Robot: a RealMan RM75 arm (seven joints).
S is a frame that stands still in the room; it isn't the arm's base.
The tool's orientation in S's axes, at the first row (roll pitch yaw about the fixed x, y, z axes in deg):
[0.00, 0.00, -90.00]
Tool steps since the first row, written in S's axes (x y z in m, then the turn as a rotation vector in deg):
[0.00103, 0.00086, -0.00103, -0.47, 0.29, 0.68]
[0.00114, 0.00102, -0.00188, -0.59, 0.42, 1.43]
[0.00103, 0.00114, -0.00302, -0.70, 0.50, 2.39]
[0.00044, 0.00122, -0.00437, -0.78, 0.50, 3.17]
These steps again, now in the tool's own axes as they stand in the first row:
[-0.00086, 0.00103, -0.00103, -0.29, -0.47, 0.68]
[-0.00102, 0.00114, -0.00188, -0.42, -0.59, 1.43]
[-0.00114, 0.00103, -0.00302, -0.50, -0.70, 2.39]
[-0.00122, 0.00044, -0.00437, -0.50, -0.78, 3.17]

